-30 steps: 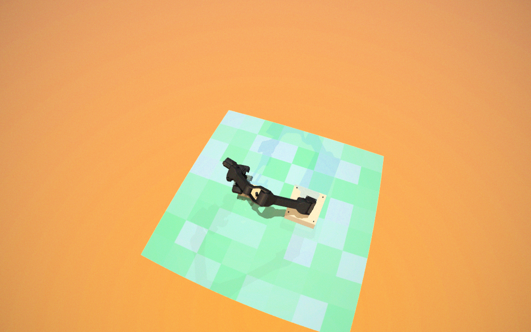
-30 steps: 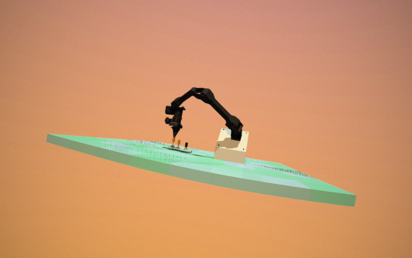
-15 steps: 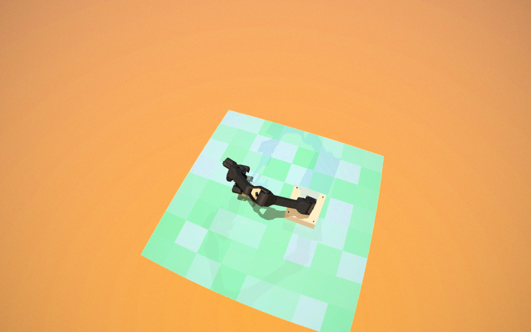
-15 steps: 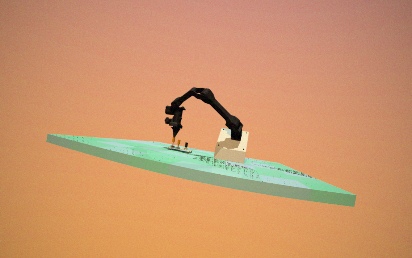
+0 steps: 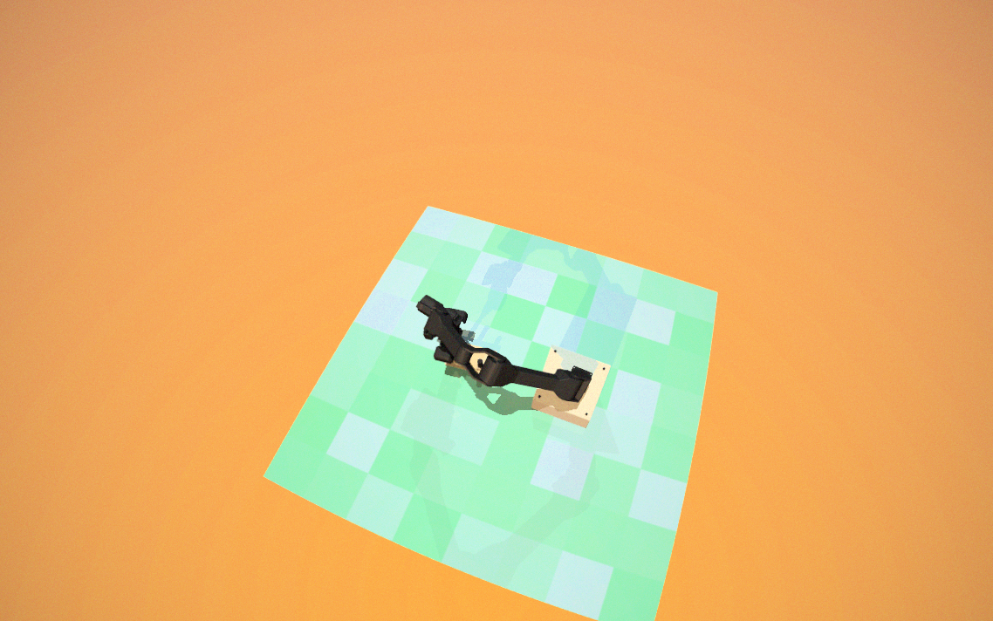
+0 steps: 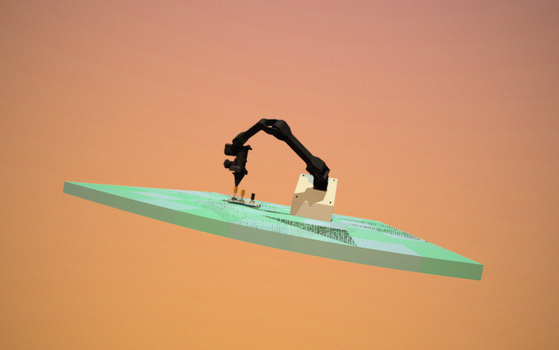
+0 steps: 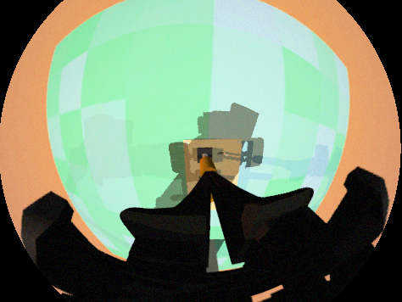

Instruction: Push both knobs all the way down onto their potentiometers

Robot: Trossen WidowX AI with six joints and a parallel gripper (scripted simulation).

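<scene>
My gripper tip is 2 cm above the orange knob. Also, from my gripper tip: black knob (10 cm behind, 4 cm below).
</scene>
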